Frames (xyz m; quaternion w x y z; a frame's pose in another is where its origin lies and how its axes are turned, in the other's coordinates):
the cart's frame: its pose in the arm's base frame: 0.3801 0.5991 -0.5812 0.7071 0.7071 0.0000 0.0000
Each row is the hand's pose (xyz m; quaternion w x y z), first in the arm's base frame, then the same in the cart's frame.
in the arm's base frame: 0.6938 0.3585 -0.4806 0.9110 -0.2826 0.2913 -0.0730
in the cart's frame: 0.3137 0.1006 0.2406 0.4444 -0.8440 0.1544 -0.2576
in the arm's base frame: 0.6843 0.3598 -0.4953 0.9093 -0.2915 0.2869 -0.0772
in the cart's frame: 0.3042 0.0859 0.2393 0.4368 -0.8491 0.1483 -0.2574
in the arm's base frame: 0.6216 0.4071 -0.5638 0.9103 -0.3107 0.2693 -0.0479
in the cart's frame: 0.2415 0.0174 0.1920 0.4240 -0.8634 0.1566 -0.2243
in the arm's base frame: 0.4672 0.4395 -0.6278 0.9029 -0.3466 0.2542 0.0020
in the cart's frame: 0.0871 -0.0466 0.1596 0.3934 -0.8835 0.1812 -0.1783
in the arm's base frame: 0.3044 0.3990 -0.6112 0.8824 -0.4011 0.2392 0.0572
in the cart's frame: -0.0757 -0.0300 0.2001 0.3403 -0.9076 0.2096 -0.1287
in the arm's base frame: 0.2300 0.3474 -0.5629 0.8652 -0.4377 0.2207 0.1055
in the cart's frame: -0.1501 0.0183 0.2517 0.3023 -0.9213 0.2307 -0.0815
